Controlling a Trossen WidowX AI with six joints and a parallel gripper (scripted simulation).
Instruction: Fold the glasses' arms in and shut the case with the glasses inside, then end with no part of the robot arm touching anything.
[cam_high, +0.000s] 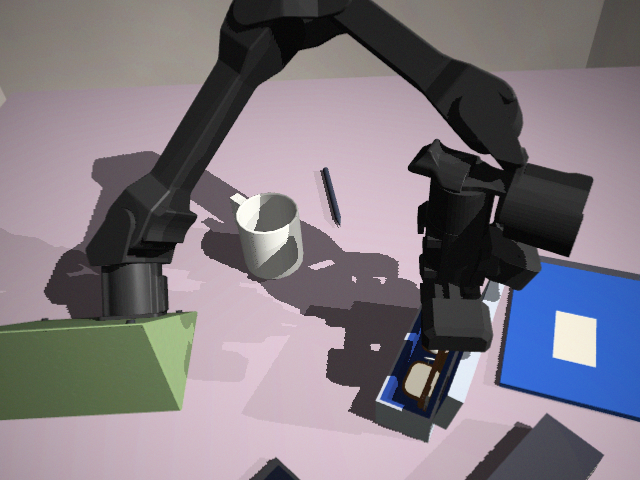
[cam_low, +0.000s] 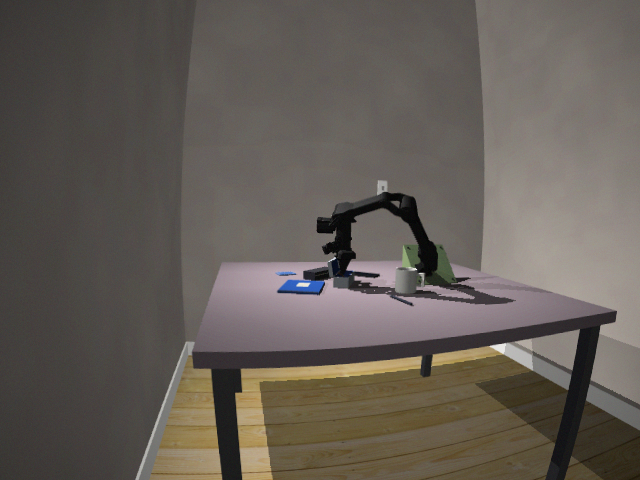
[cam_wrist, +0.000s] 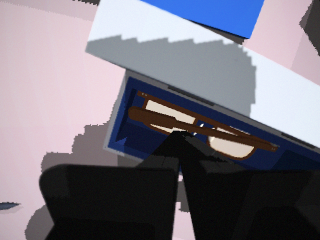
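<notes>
The glasses case lid is 5 cm to the right of my hand, 1 cm below it and 1 cm ahead of it. The rest, counted from my hand: dark grey box 19 cm to the right, 6 cm below, 3 cm ahead; then white mug 19 cm behind, 18 cm to the left, 4 cm below; then glasses case 4 cm to the right, 4 cm below.
</notes>
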